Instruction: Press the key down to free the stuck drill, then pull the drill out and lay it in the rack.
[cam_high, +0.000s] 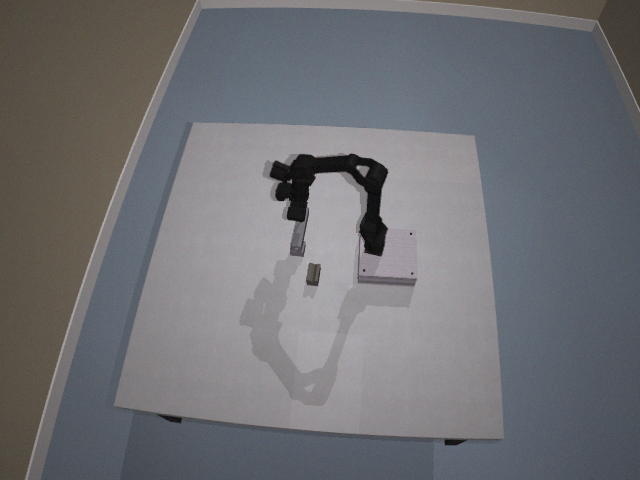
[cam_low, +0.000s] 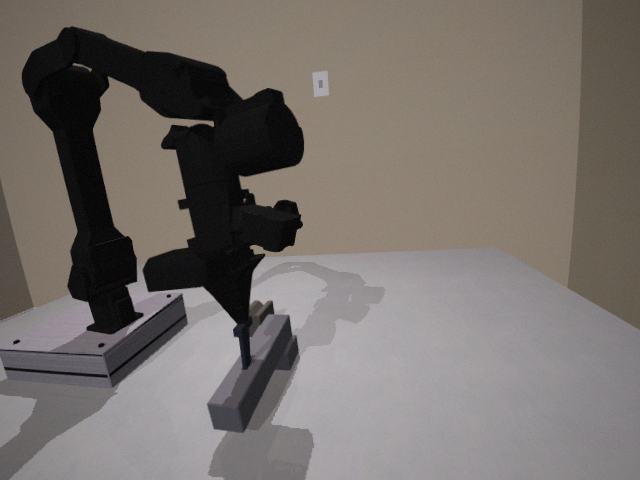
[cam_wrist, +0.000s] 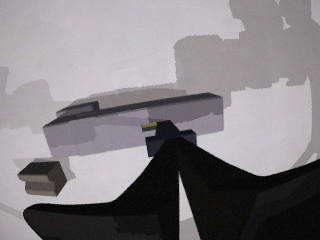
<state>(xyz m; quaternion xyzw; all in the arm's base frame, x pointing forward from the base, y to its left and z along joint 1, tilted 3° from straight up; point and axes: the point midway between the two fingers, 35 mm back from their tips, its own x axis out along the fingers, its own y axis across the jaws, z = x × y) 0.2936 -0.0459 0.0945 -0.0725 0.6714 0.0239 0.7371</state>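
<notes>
Right now my gripper tip is 30 mm above the dark blue drill. From my gripper tip the other things lie so: rack (110 mm behind, 190 mm to the left, 100 mm below); grey housing block (10 mm behind, 40 mm to the left, 80 mm below).
</notes>
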